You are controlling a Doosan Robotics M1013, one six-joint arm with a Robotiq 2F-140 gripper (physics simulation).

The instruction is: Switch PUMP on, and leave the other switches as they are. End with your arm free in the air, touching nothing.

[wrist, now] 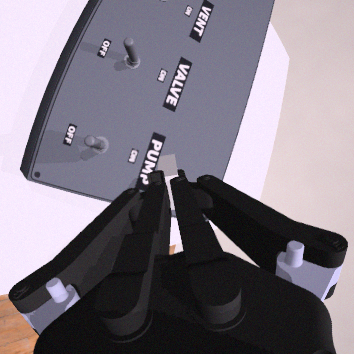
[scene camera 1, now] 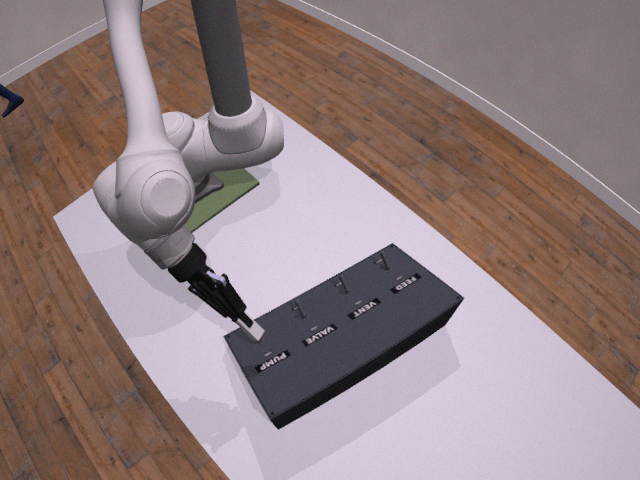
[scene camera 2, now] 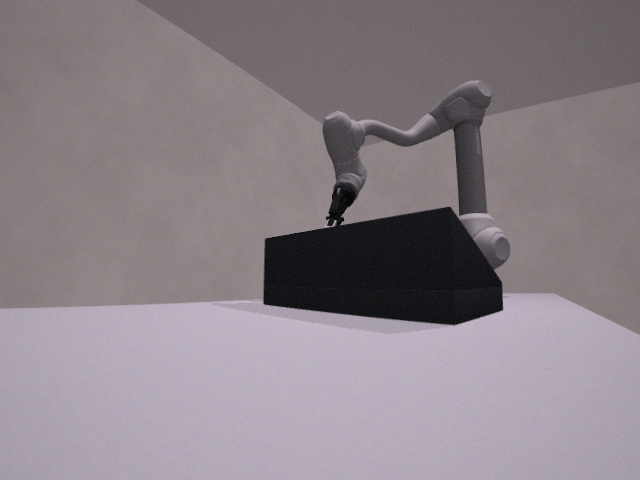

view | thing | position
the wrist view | my gripper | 168, 167
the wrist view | dark switch box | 186, 94
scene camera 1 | my gripper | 259, 335
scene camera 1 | dark switch box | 301, 362
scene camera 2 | my gripper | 326, 235
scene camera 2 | dark switch box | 425, 267
